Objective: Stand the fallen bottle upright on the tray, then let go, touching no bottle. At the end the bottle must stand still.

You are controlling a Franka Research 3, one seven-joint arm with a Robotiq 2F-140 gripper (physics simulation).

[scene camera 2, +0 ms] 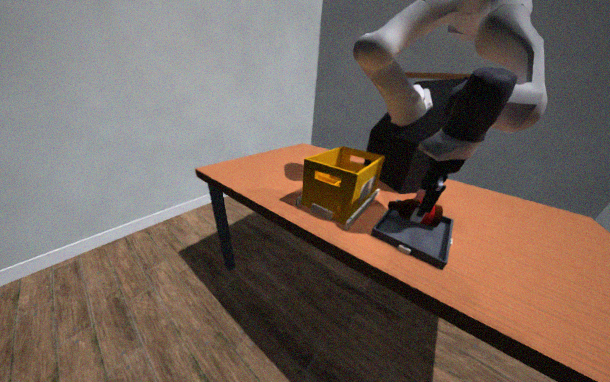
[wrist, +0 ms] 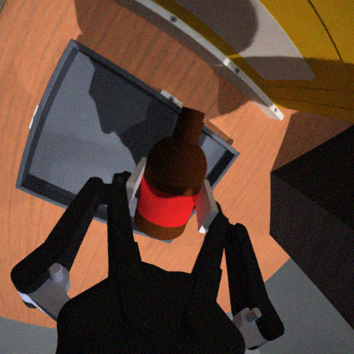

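Observation:
The brown bottle with a red label [scene camera 2: 434, 215] [wrist: 175, 167] lies on its side along one edge of the dark grey tray [scene camera 2: 419, 242] [wrist: 60, 125]. Its neck points toward the crate side and reaches over the tray's rim in the wrist view. My gripper [scene camera 2: 424, 213] [wrist: 172, 178] is shut on the bottle, with one pale finger pad on each side of the body at the red label. The fingers hide part of the bottle in the scene view. Whether the bottle bears on the tray or hangs slightly above it, I cannot tell.
A yellow crate [scene camera 2: 325, 187] [wrist: 320, 95] stands beside the tray, with pale strips [scene camera 2: 363, 208] [wrist: 200, 45] along its base. A large black box [scene camera 2: 397, 155] [wrist: 310, 200] stands behind the tray, near the arm. The orange table [scene camera 2: 520, 250] carries them.

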